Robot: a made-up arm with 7 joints.
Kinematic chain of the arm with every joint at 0, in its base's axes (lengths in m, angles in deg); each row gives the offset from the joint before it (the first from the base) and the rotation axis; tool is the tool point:
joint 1: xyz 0 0 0.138 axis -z
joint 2: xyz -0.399 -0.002 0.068 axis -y
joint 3: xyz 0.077 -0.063 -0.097 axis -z
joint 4: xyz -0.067 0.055 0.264 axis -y
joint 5: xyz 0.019 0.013 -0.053 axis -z
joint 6: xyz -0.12 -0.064 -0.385 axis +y
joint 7: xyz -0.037 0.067 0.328 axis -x
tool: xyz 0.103 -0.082 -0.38
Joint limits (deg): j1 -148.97..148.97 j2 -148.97..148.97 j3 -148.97..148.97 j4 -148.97..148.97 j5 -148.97..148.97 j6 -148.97..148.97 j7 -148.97..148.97
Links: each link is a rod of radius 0.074 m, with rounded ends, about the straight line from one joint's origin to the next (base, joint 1, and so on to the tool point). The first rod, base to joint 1, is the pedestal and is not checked.
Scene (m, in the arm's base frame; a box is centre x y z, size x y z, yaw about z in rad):
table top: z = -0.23
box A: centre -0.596 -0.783 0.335 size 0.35 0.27 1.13 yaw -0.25
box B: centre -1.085 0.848 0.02 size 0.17 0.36 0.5 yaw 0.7
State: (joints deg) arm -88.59 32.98 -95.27 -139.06 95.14 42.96 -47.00
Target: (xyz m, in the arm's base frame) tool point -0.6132 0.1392 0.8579
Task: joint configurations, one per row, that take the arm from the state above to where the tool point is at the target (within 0.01 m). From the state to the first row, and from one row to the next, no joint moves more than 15 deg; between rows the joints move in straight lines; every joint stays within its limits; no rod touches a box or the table.
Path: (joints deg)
1: -74.07 25.55 -104.22 -140.03 95.76 44.16 -51.94
2: -59.55 18.11 -113.17 -141.00 96.37 45.36 -56.89
3: -45.03 10.68 -122.12 -141.97 96.99 46.56 -61.83
4: -30.52 3.24 -131.07 -142.94 97.61 47.76 -66.78
5: -16.00 -4.19 -140.02 -143.91 98.23 48.96 -71.72
6: -1.48 -11.63 -148.97 -144.88 98.84 50.15 -76.66
7: -0.43 1.89 -148.97 -145.56 106.89 52.44 -80.62
8: 0.61 15.41 -148.97 -146.25 114.93 54.72 -84.57
9: 1.66 28.94 -148.97 -146.93 122.98 57.00 -88.52
10: 2.70 42.46 -148.97 -147.61 131.03 59.29 -92.47
11: 3.75 55.98 -148.97 -148.29 139.07 61.57 -96.42
12: 4.79 69.50 -148.97 -148.97 147.12 63.86 -100.37

